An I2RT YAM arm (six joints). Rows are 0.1 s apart.
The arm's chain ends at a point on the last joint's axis. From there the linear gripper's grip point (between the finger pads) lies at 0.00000 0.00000 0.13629 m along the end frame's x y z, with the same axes.
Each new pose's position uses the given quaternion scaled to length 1; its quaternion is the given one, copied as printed.
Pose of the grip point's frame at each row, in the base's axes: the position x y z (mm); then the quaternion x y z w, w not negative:
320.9, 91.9, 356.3, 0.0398, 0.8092, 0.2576, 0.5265
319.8, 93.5, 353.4, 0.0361, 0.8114, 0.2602, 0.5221
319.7, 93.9, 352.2, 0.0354, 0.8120, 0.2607, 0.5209
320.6, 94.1, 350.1, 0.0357, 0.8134, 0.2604, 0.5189
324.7, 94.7, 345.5, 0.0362, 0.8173, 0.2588, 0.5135
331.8, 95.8, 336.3, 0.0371, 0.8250, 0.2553, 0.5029
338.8, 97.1, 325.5, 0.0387, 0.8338, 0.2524, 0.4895
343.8, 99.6, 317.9, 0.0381, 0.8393, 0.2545, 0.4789
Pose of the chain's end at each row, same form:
202.0, 40.8, 398.9, 0.0398, 0.8092, 0.2576, 0.5265
201.8, 41.1, 396.9, 0.0361, 0.8114, 0.2602, 0.5221
201.9, 41.2, 396.0, 0.0354, 0.8120, 0.2607, 0.5209
203.0, 41.4, 394.5, 0.0357, 0.8134, 0.2604, 0.5189
207.7, 42.1, 391.7, 0.0362, 0.8173, 0.2588, 0.5135
216.1, 43.5, 385.9, 0.0371, 0.8250, 0.2553, 0.5029
224.9, 44.9, 379.1, 0.0387, 0.8338, 0.2524, 0.4895
231.6, 46.3, 374.0, 0.0381, 0.8393, 0.2545, 0.4789

